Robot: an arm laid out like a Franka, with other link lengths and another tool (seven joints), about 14 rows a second.
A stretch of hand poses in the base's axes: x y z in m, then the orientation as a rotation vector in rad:
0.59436, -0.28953, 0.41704, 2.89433, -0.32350, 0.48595
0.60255, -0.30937, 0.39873, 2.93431, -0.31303, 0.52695
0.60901, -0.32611, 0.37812, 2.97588, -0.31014, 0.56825
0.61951, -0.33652, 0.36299, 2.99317, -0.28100, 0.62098
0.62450, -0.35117, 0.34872, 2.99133, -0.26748, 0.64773
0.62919, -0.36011, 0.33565, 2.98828, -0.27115, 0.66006
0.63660, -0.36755, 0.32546, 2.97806, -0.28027, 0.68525
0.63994, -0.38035, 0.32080, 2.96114, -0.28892, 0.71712
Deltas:
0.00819, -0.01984, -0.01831, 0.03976, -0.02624, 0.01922
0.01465, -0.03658, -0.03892, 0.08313, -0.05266, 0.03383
0.02515, -0.04699, -0.05405, 0.09978, -0.08476, 0.06046
0.03014, -0.06164, -0.06832, 0.09867, -0.10134, 0.07093
0.03483, -0.07058, -0.08139, 0.09799, -0.10974, 0.06914
0.04224, -0.07802, -0.09158, 0.09323, -0.12717, 0.06367
0.04558, -0.09082, -0.09624, 0.08317, -0.14931, 0.05775

